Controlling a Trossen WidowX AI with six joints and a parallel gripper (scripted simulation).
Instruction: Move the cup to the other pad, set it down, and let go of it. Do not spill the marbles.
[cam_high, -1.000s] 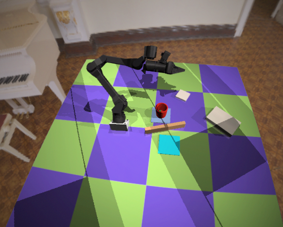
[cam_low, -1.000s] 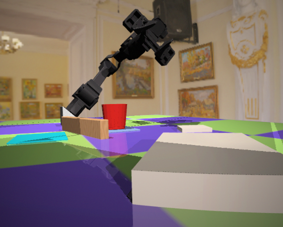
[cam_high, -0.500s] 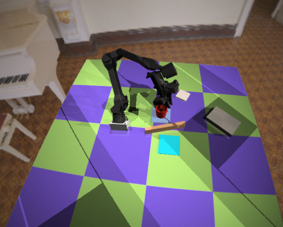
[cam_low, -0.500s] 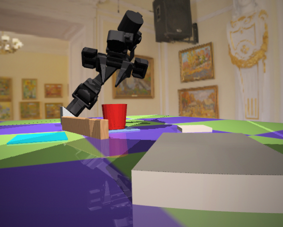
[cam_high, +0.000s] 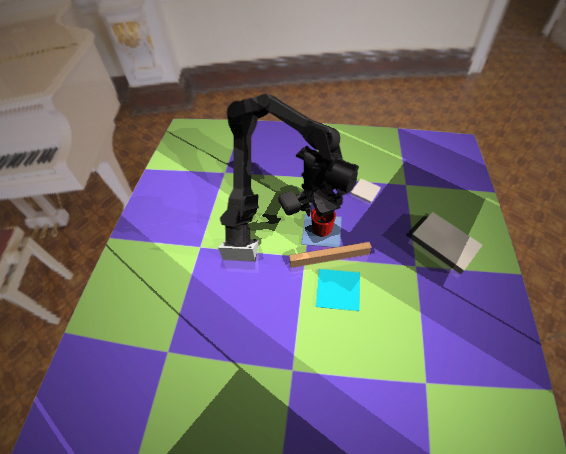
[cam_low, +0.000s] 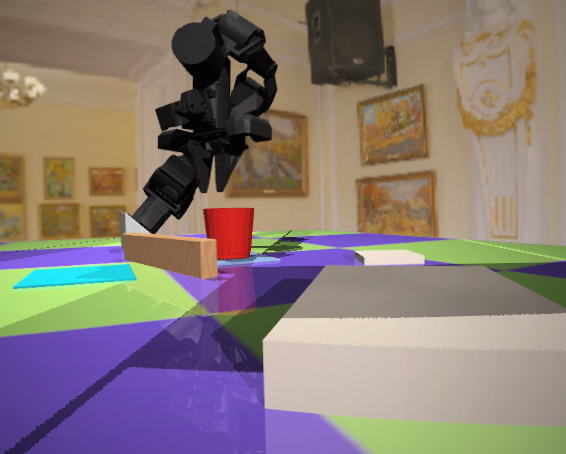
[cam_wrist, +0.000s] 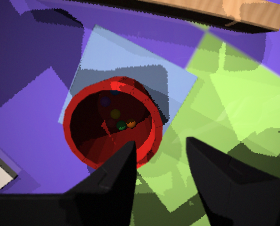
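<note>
My gripper tip is 30 mm short of the red cup, 10 mm to the right of it and 60 mm above it. Round my gripper tip: light blue pad 30 mm ahead, 10 mm to the left, 110 mm below; cyan pad 80 mm ahead, 190 mm to the right, 110 mm below; wooden bar 50 mm ahead, 90 mm to the right, 90 mm below.
</note>
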